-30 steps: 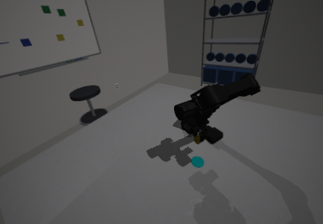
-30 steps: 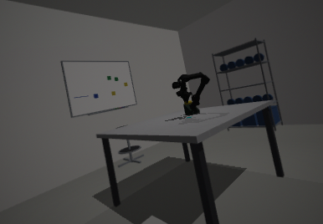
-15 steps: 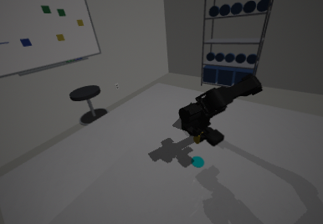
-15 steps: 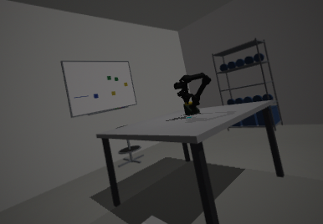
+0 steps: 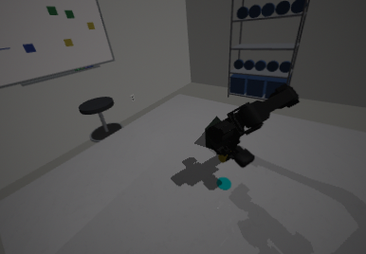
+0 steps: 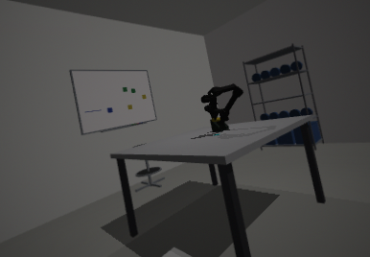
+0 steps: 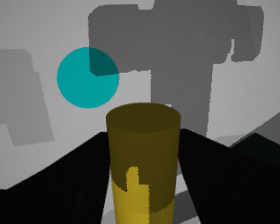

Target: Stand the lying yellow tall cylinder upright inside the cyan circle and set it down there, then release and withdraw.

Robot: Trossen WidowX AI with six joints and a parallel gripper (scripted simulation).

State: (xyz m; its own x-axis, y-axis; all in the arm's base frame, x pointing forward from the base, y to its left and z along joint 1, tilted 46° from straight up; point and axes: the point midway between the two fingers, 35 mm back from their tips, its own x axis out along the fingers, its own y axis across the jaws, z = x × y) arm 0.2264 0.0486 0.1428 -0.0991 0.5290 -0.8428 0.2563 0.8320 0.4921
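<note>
Right now my gripper tip is 2 cm short of the cyan circle, 1 cm to the right of it and 13 cm above it. Round my gripper tip: yellow tall cylinder (2 cm behind, 1 cm to the left).
</note>
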